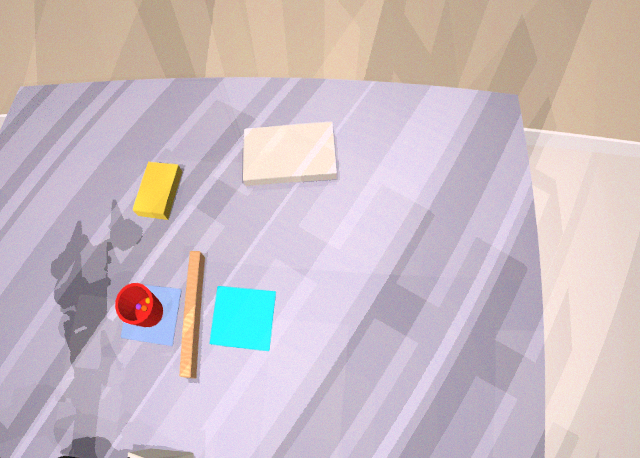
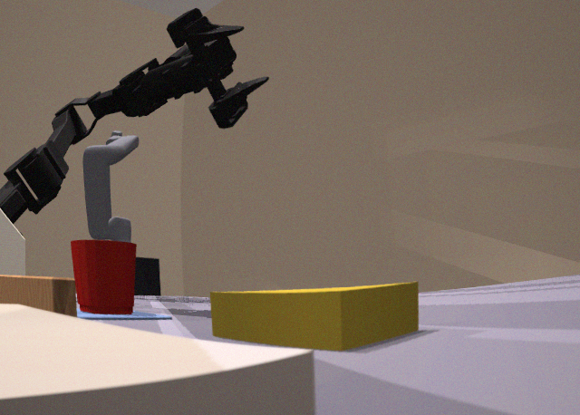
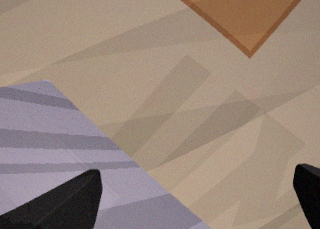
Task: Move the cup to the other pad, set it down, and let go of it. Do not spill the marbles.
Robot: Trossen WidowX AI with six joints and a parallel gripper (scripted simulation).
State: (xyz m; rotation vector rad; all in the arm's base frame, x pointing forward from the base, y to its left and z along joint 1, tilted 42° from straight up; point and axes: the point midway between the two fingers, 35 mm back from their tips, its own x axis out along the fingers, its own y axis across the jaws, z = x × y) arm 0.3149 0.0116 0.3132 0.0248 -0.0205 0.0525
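Now: gripper tip 34 cm above the light blue pad, 19 cm to the left of it and 6 cm past it. Round my gripper tip: yellow block 32 cm below, 19 cm to the right, 19 cm ahead; wooden block 32 cm below, 28 cm to the right, 7 cm behind; cyan pad 36 cm to the right, 34 cm below, 7 cm behind.
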